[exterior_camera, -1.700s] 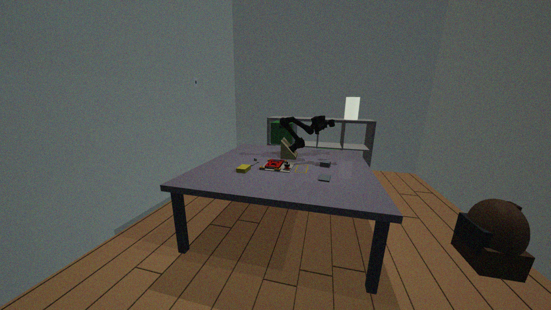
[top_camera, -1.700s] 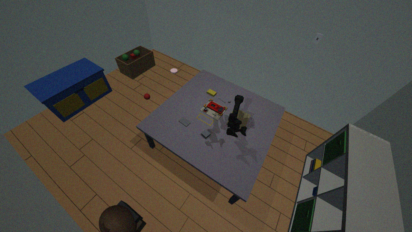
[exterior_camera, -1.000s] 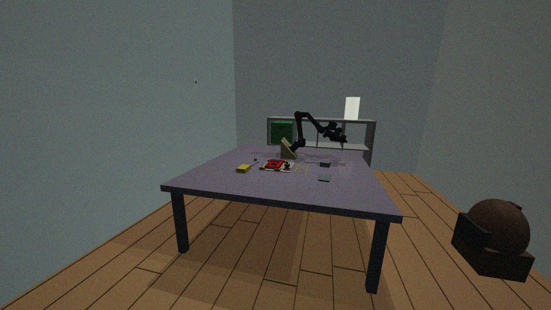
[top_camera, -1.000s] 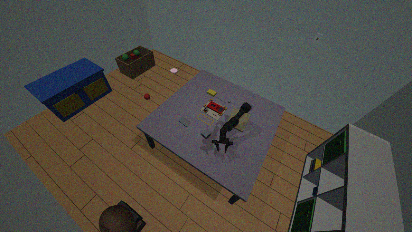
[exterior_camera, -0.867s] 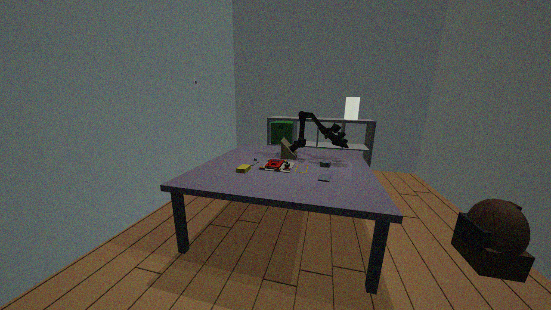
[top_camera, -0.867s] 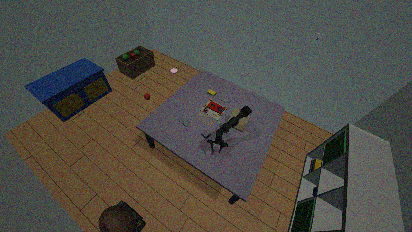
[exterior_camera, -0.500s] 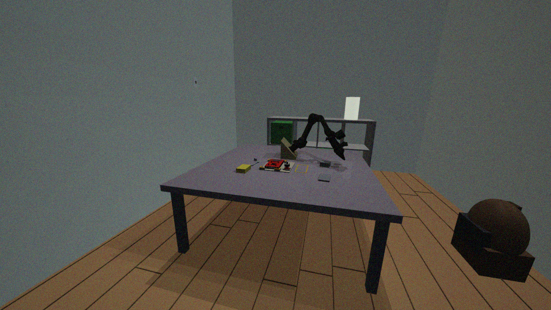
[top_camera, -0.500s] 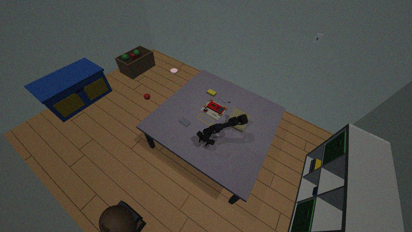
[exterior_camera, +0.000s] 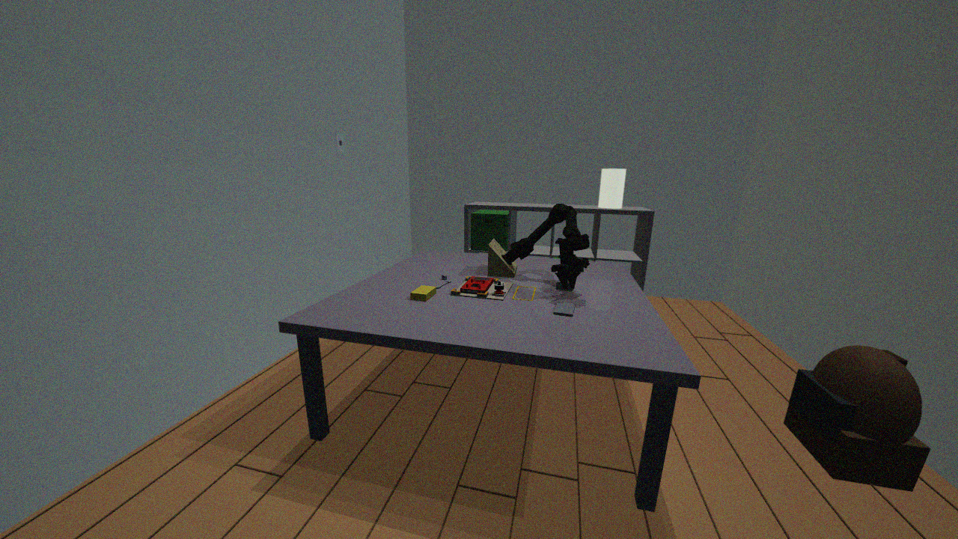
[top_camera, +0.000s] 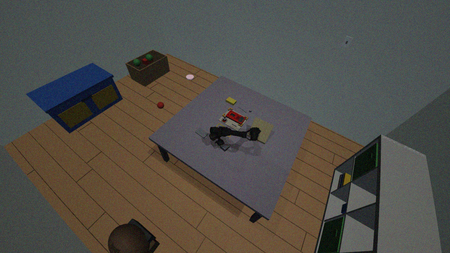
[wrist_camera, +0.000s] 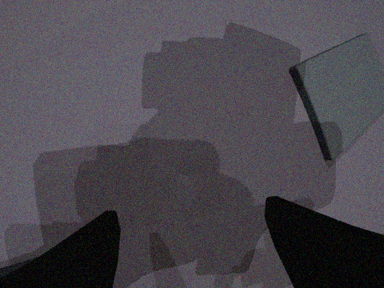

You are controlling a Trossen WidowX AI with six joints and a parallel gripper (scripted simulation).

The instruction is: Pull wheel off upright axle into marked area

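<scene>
Right now the wheel is 280 mm to the right of my gripper tip and 100 mm ahead of it. From my gripper tip the other things lie so: yellow block 570 mm to the right, 240 mm ahead, 20 mm below; axle 280 mm to the right, 100 mm ahead.
</scene>
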